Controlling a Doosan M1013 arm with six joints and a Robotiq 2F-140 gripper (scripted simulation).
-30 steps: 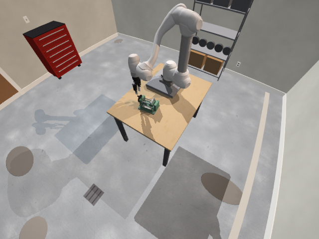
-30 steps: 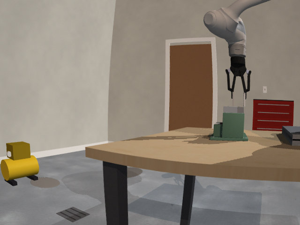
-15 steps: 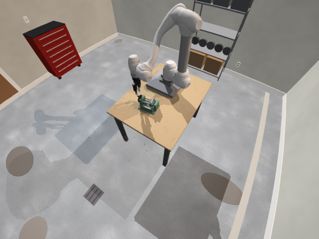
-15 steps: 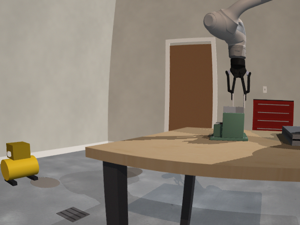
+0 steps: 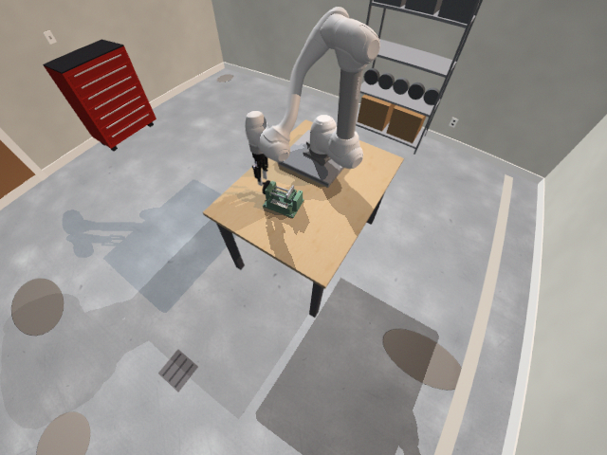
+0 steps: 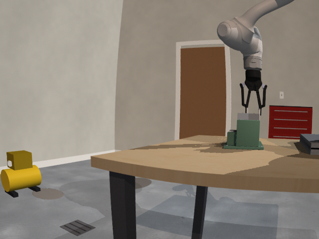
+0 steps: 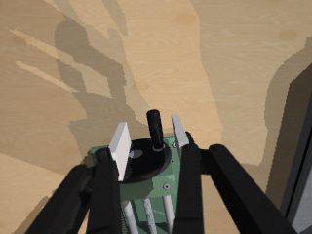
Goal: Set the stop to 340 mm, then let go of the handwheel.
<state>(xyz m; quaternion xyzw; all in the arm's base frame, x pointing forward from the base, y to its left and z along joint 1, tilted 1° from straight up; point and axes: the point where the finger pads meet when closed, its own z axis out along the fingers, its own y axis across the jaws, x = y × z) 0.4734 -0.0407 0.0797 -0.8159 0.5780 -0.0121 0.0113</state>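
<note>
Right now my hand is 1 cm past the black handwheel handle, 1 cm to the right of it and 5 cm above it. The rest, counted from my hand: grey stop block: 3 cm behind, 19 cm to the left, 2 cm below.
</note>
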